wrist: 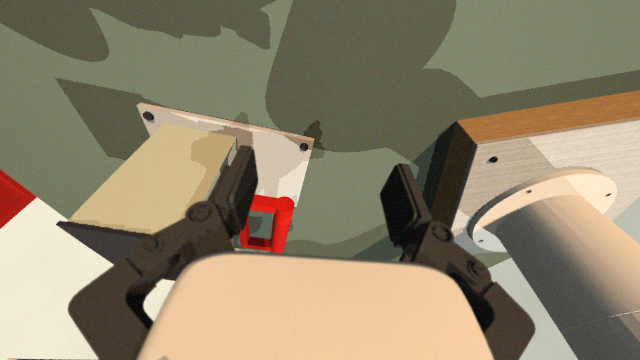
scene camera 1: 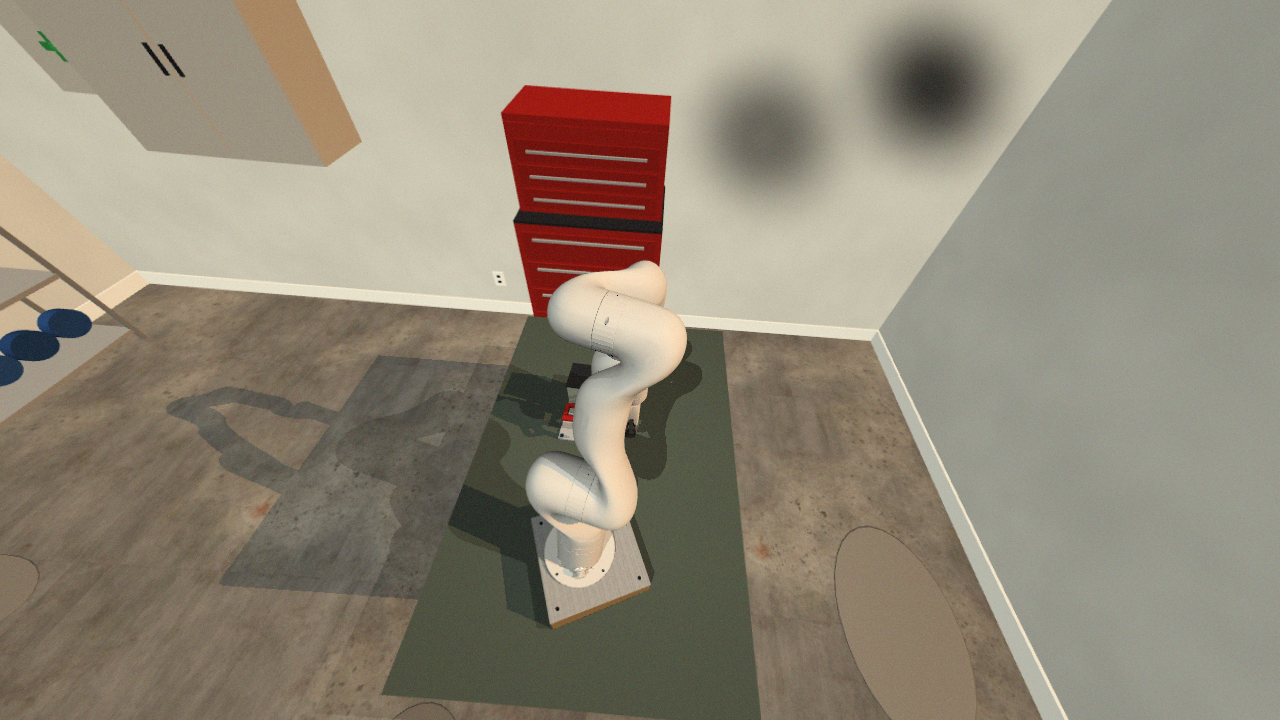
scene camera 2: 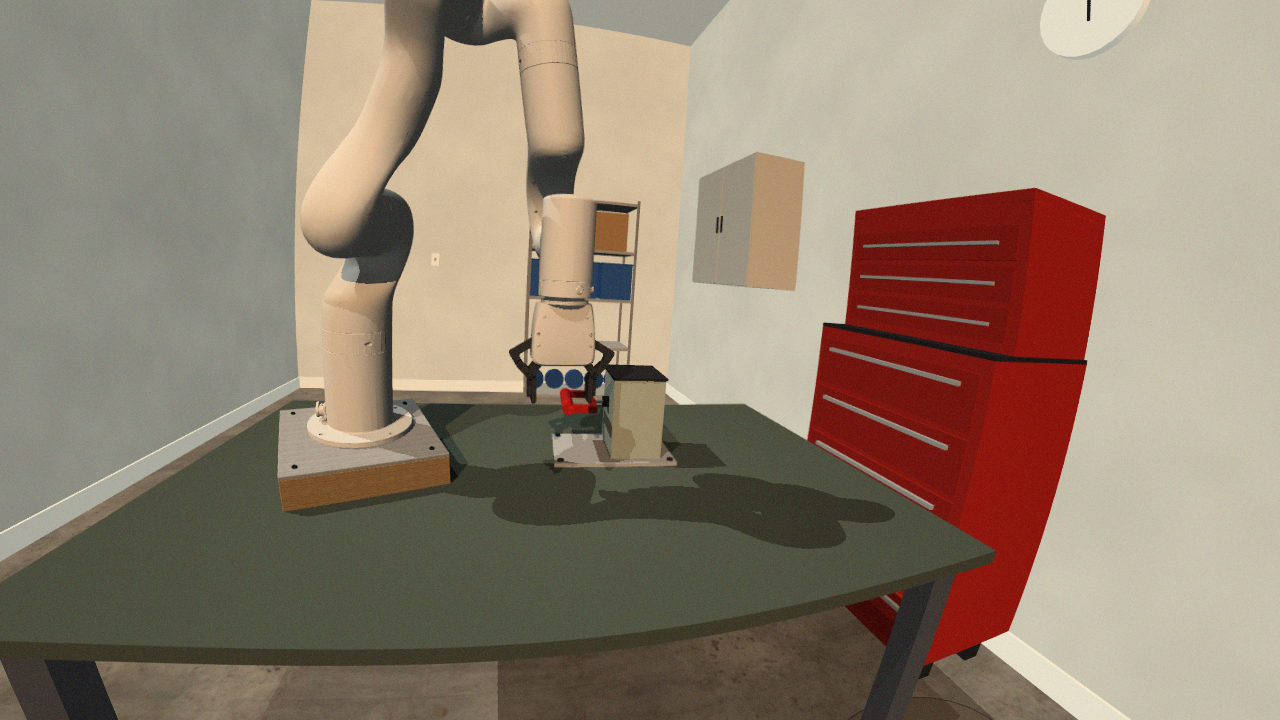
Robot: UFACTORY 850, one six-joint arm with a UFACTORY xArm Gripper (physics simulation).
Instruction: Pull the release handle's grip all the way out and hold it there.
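The release handle's red grip [scene camera 1: 567,412] [scene camera 2: 566,402] [wrist: 283,225] is a rectangular loop on the robot-base side of a beige box [scene camera 2: 637,416] [wrist: 155,175] with a black top. The box stands upright on a pale base plate [scene camera 2: 577,453] [wrist: 280,172]. My gripper [scene camera 2: 561,394] [wrist: 323,171] points down and is open, with nothing held. In scene camera 2 its fingers are at about the height of the grip, one on each side of the grip's outer bar. In the wrist view the grip shows close to the left finger. The arm hides part of the box in scene camera 1.
The arm's square base [scene camera 1: 595,591] [scene camera 2: 362,488] [wrist: 530,135] stands on the green table [scene camera 1: 680,626] [scene camera 2: 501,591] [wrist: 540,40]. The beige box is close beside the finger nearer to it. A red tool cabinet [scene camera 1: 590,161] [scene camera 2: 939,268] stands beyond the table.
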